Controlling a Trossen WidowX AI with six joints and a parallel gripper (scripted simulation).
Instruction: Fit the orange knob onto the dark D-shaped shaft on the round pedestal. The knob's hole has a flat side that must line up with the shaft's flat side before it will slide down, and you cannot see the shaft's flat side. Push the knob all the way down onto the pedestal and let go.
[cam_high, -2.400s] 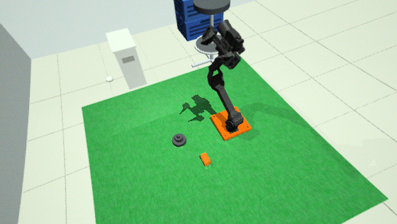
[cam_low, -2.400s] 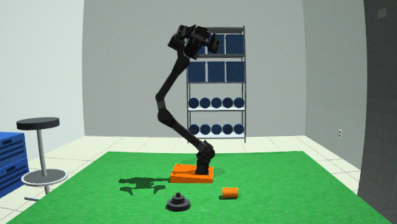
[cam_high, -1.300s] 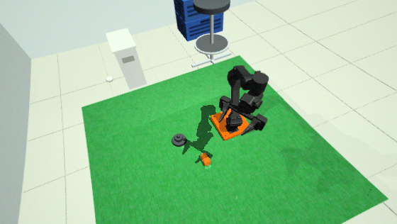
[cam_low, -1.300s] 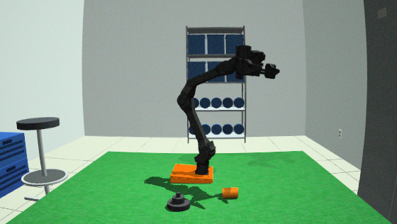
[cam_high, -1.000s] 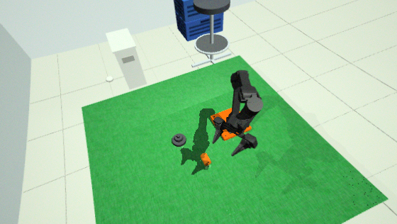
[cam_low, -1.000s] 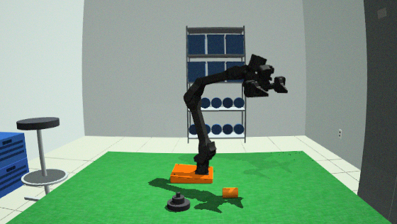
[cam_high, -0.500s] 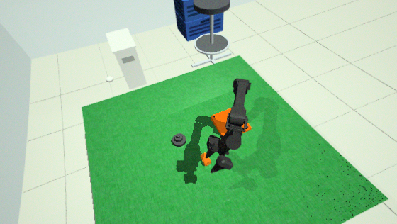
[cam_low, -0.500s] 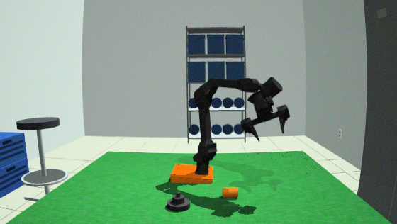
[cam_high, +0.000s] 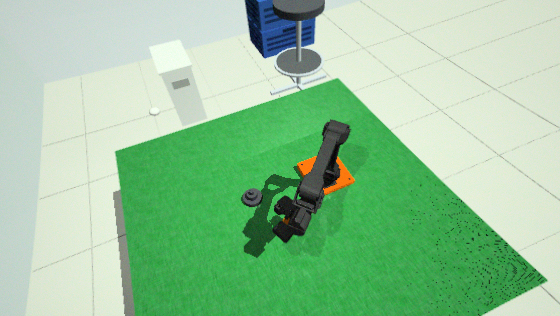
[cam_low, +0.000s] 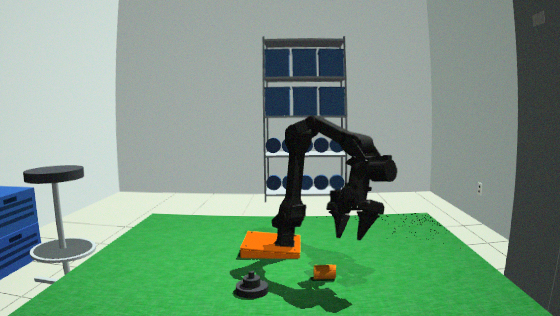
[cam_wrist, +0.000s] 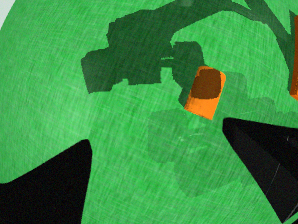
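Now: the orange knob 40 mm behind my gripper tip, 60 mm to the right of it and 110 mm below it. Also, from my gripper tip: dark round pedestal: 50 mm ahead, 250 mm to the right, 100 mm below.
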